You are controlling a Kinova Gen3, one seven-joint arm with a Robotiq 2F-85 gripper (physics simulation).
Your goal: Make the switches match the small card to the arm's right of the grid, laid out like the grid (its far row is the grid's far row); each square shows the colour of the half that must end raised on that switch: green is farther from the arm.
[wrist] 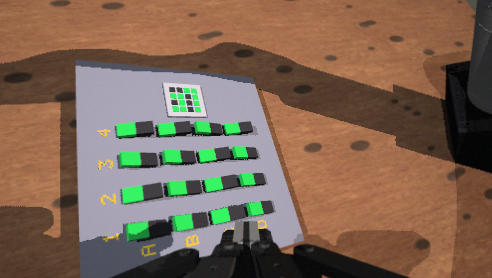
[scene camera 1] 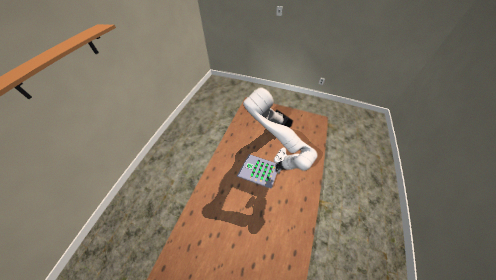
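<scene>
The grey board (scene camera 1: 244, 175) (wrist: 120, 95) carries a four-by-four grid of green-and-dark switches, rows 4 to 1 from top to bottom in the wrist view, columns A to D left to right. Green halves lie on the left. Switches C4 (wrist: 206, 128), A3 (wrist: 138, 160), B3 (wrist: 178, 157) and D3 (wrist: 245, 152) look green end raised; the other tilts are hard to tell. The card (scene camera 1: 249, 166) (wrist: 184, 100) reads from the top: dark-dark-green-green; green-green-dark-green; dark-green-dark-green; green-green-dark-green. My gripper (scene camera 1: 278, 169) (wrist: 247, 237) is shut and empty, above the board's edge by column D, partly hiding labels C and D.
The wooden table (scene camera 1: 235, 245) (wrist: 350, 200) lies around the board. The arm's black base (scene camera 1: 285, 119) (wrist: 457, 120) stands at the right in the wrist view. The arm's shadow falls across the table and the board's lower left corner. A wall shelf (scene camera 1: 55, 54) is at the left.
</scene>
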